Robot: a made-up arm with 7 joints.
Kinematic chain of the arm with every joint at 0, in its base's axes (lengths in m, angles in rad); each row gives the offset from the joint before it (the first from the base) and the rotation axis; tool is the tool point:
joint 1: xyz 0 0 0 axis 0 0.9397 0.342
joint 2: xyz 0 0 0 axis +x
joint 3: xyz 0 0 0 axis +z
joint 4: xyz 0.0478 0 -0.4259 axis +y
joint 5: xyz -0.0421 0 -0.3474 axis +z
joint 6: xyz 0 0 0 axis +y
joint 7: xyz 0 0 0 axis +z
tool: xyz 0 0 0
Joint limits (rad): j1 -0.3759..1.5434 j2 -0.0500..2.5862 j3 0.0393..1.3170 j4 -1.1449..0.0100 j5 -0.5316..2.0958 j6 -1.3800..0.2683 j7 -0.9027..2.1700
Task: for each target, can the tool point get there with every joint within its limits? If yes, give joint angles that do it. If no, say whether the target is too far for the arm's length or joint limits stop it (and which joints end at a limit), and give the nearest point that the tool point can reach.
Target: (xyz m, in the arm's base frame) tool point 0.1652 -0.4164 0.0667
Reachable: no: joint limits stop it (at a limit: joint 1, joint 2, joint 3, joint 4) | nearest point 0.5298 -0.0738 -0.4511 | short by 0.720 m
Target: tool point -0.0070 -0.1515 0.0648
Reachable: no: joint limits stop it (at a limit: joint 2, joint 3, joint 4) | nearest point -0.0400 0.0337 0.6978 | short by 0.660 m
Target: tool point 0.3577 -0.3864 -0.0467
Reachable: no: joint limits stop it (at a limit: joint 1, joint 2, joint 3, joint 4) | nearest point 0.5298 -0.0738 -0.4511 | short by 0.539 m
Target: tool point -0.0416 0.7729 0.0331
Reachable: yes | joints 0.8574 1.6199 0.2752 -0.4317 1.1974 -0.1074 0.9641
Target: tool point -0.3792 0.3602 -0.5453
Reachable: yes | joints 0.8445 0.4187 0.4301 -0.7218 -0.2428 -1.2541 -0.4454
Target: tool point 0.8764 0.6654 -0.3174
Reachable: no: too far | nearest point 0.4881 0.4758 -0.2630 | short by 0.436 m
